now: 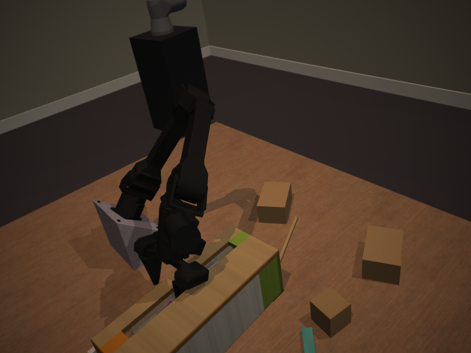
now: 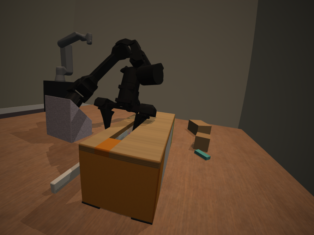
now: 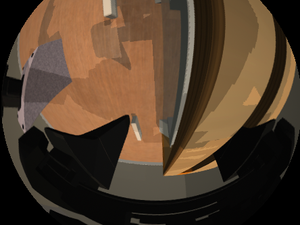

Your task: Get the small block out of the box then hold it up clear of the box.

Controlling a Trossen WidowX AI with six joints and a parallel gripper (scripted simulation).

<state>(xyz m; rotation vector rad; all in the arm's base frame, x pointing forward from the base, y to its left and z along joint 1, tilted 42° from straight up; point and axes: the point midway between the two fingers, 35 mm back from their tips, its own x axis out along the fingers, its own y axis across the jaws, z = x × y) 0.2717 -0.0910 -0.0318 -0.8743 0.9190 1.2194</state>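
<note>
Now: gripper tip 40 mm short of the wooden-topped box, 20 mm to the right of it and 20 mm above it. Round my gripper tip: purple block 50 mm ahead, 30 mm to the right; thin stick 340 mm to the left, 80 mm below, 70 mm ahead; teal strip 280 mm ahead, 120 mm to the left, 80 mm below.
</note>
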